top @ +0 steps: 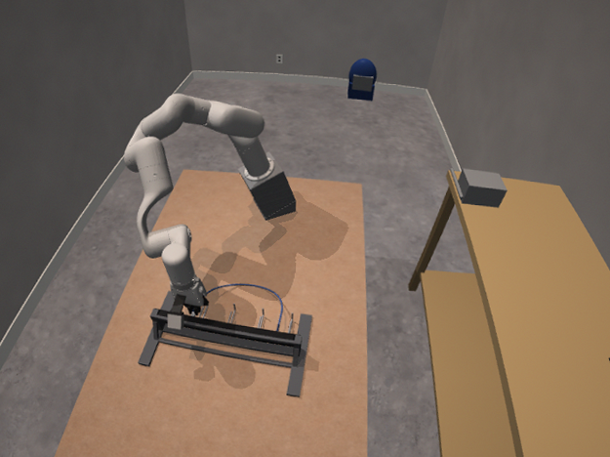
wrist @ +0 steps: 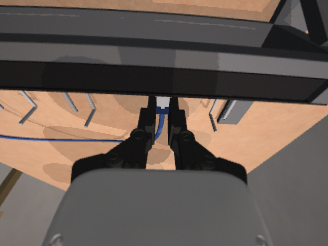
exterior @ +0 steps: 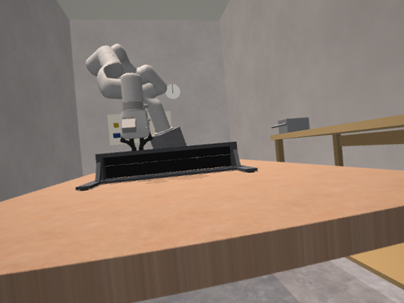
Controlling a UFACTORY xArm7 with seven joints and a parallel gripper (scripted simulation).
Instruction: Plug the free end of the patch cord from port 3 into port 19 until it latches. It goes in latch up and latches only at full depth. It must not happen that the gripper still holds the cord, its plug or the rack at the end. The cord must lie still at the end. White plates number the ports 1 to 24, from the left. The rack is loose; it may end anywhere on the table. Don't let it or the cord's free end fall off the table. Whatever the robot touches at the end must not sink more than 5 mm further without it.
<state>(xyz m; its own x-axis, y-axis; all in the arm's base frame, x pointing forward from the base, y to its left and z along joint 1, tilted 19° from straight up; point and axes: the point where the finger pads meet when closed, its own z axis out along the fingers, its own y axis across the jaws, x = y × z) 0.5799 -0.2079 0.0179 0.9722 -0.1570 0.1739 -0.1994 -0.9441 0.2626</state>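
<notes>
The cord end lies 20 mm ahead of my hand and 10 mm below it.
</notes>
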